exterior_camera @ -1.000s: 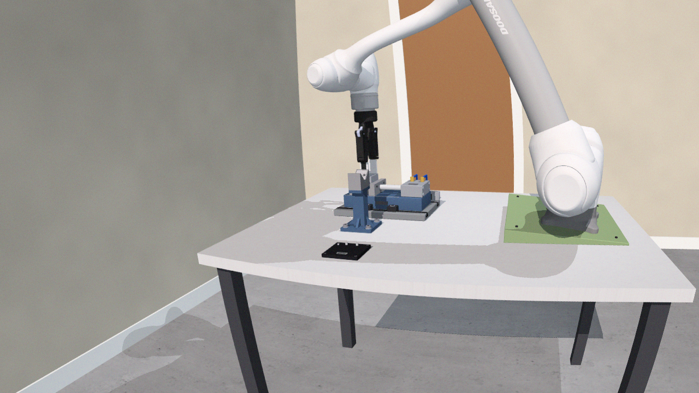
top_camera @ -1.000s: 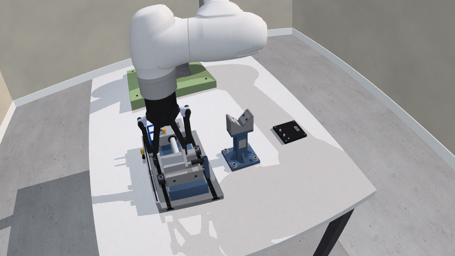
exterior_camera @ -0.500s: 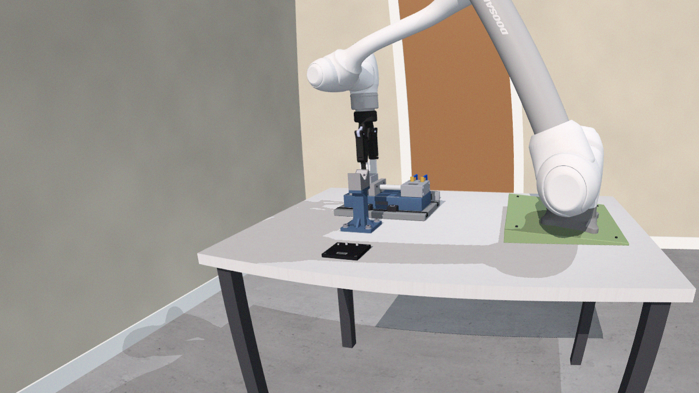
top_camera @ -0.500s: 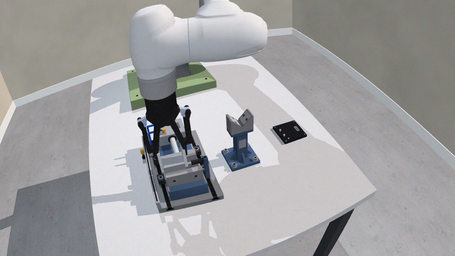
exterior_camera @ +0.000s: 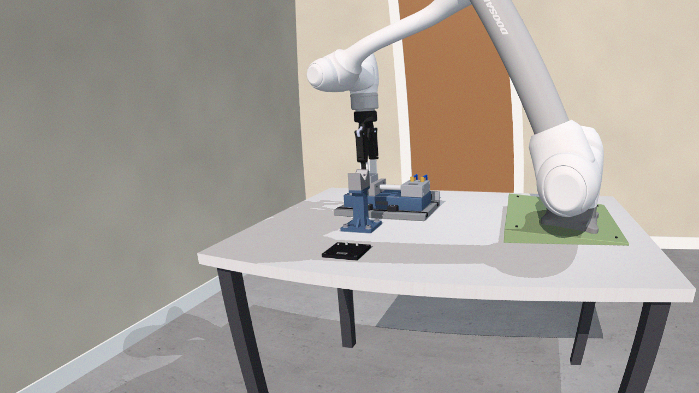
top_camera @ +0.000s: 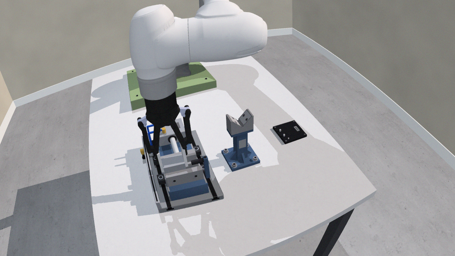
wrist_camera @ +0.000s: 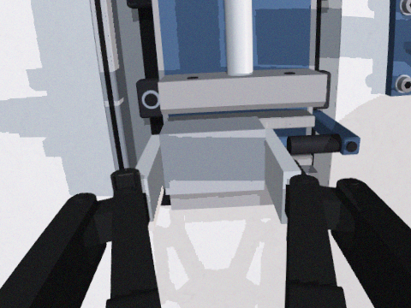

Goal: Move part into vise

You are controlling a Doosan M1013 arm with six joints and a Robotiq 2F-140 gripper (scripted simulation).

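Now: hand 3 cm above the part. Also, from my hand: work stop: 7 cm to the left, 3 cm below, 1 cm behind; then fixed jaw: 5 cm below, 3 cm ahead, 2 cm to the left; then moving jaw: 5 cm below, 4 cm behind, 1 cm to the left.
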